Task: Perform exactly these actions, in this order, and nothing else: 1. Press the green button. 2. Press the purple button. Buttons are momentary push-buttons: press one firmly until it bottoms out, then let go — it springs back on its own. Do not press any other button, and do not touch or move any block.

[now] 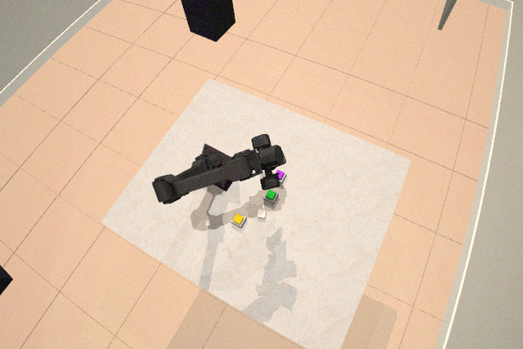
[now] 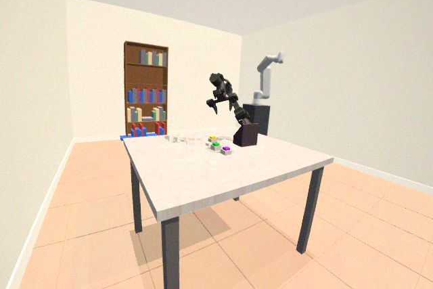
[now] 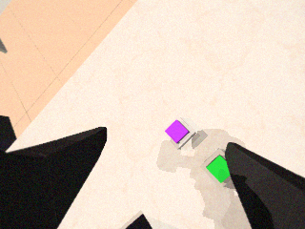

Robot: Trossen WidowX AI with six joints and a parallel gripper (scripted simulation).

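Now: the green button 1 cm ahead of my gripper tip, 5 cm to the right of it and 21 cm below it. Also, from my gripper tip: yellow button 5 cm behind, 21 cm to the right, 21 cm below; purple button 1 cm behind, 4 cm to the left, 21 cm below; small white block 1 cm ahead, 14 cm to the right, 23 cm below.
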